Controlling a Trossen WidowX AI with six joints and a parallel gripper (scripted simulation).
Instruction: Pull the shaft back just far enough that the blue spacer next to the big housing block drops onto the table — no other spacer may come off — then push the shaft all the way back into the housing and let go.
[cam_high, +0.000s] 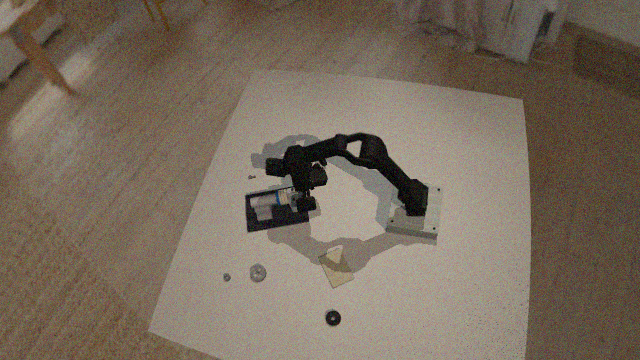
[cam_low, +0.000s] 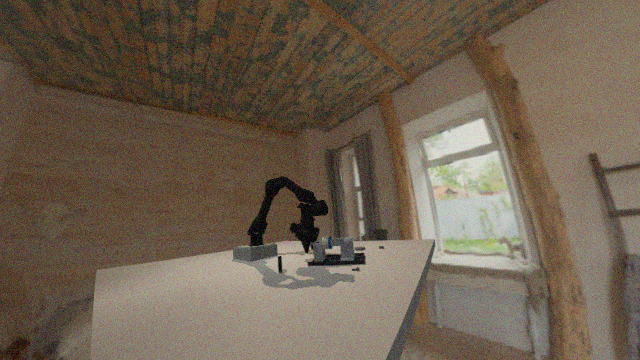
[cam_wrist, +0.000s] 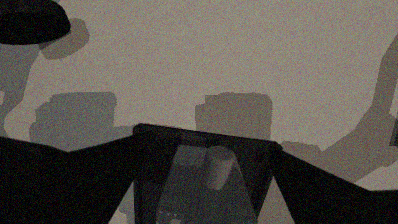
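Right now my gripper tip is 10 cm short of the blue spacer, 2 cm to the right of it and 3 cm below it. Round my gripper tip: tan card (11 cm behind, 25 cm to the left, 4 cm below); small screw (24 cm ahead, 11 cm to the right, 4 cm below).
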